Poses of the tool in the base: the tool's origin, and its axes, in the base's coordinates. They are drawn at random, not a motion.
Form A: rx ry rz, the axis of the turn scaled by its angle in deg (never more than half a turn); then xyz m.
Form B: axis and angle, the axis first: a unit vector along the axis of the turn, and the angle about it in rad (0 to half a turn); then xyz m. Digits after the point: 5 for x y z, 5 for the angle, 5 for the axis.
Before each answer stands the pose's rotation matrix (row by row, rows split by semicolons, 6 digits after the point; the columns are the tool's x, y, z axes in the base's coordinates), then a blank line. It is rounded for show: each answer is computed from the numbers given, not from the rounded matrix.
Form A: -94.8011 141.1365 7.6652 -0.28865 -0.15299 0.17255
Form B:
-0.369372 -0.924771 0.091448; -0.909428 0.379959 0.169034; -0.191064 -0.020729 -0.981359

-0.55702 0.82928 0.04504 2.97042 -0.28865 -0.15299 0.17255
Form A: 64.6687 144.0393 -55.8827 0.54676 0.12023 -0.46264
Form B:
-0.681630 0.728504 -0.068280; 0.583937 0.485376 -0.650713; -0.440906 -0.483417 -0.756247

0.38611 0.86000 -0.33365 2.92322 0.54676 0.12023 -0.46264
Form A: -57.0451 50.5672 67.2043 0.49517 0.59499 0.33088
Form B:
0.177081 -0.983326 0.041375; 0.312141 0.095981 0.945175; -0.933386 -0.154458 0.323933

-0.56133 0.49759 0.66130 1.77369 0.49517 0.59499 0.33088
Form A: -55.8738 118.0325 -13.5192 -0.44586 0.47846 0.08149
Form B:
-0.359201 -0.557706 0.748291; -0.712458 0.681767 0.166125; -0.602809 -0.473453 -0.642233

-0.42558 0.89904 -0.10297 2.29139 -0.44586 0.47846 0.08149
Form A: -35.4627 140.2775 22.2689 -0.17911 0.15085 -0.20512
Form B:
-0.725312 -0.509636 0.462810; -0.341252 0.850035 0.401233; -0.597888 0.133084 -0.790455

-0.24224 0.95822 0.15212 2.55506 -0.17911 0.15085 -0.20512
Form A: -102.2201 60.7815 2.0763 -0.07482 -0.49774 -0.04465
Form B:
0.612042 -0.666969 0.424920; -0.636418 -0.096447 0.765291; -0.469444 -0.738816 -0.483501

-0.85940 0.51101 0.01746 2.07596 -0.07482 -0.49774 -0.04465
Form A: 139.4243 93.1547 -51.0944 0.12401 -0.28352 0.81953
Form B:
0.266496 0.867861 -0.419282; 0.820021 -0.432758 -0.374548; -0.506503 -0.244005 -0.826992

0.79538 0.53142 -0.29148 3.05944 0.12401 -0.28352 0.81953
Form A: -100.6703 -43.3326 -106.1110 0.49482 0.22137 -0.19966
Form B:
-0.065477 0.674432 0.735428; 0.033164 -0.735131 0.677113; 0.997303 0.068725 0.025767

-0.65991 -0.28405 -0.69558 2.66251 0.49482 0.22137 -0.19966
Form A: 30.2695 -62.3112 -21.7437 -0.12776 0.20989 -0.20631
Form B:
0.420779 0.034949 -0.906490; -0.536610 0.815277 -0.217654; 0.731433 0.578015 0.361806

0.41690 -0.85820 -0.29947 1.26722 -0.12776 0.20989 -0.20631
